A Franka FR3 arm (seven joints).
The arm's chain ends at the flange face. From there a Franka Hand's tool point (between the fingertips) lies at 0.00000 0.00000 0.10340 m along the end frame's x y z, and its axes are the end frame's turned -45 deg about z.
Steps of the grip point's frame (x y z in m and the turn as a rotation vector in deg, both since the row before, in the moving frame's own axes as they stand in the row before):
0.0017, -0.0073, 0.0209, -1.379, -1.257, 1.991
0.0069, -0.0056, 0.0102, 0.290, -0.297, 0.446
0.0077, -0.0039, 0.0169, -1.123, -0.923, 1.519
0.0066, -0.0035, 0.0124, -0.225, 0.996, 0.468
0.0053, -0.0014, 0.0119, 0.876, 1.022, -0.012
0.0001, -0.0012, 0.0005, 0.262, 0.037, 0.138
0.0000, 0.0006, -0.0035, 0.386, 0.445, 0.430
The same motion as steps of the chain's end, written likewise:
-0.0041, -0.0097, 0.0210, -1.864, 0.086, 1.991
0.0017, -0.0088, 0.0102, -0.005, -0.415, 0.446
0.0025, -0.0108, 0.0169, -1.447, 0.141, 1.519
0.0006, -0.0062, 0.0124, 0.545, 0.863, 0.468
0.0026, -0.0023, 0.0119, 1.342, 0.103, -0.012
-0.0005, -0.0005, 0.0005, 0.211, -0.159, 0.138
0.0003, 0.0015, -0.0035, 0.588, 0.042, 0.430

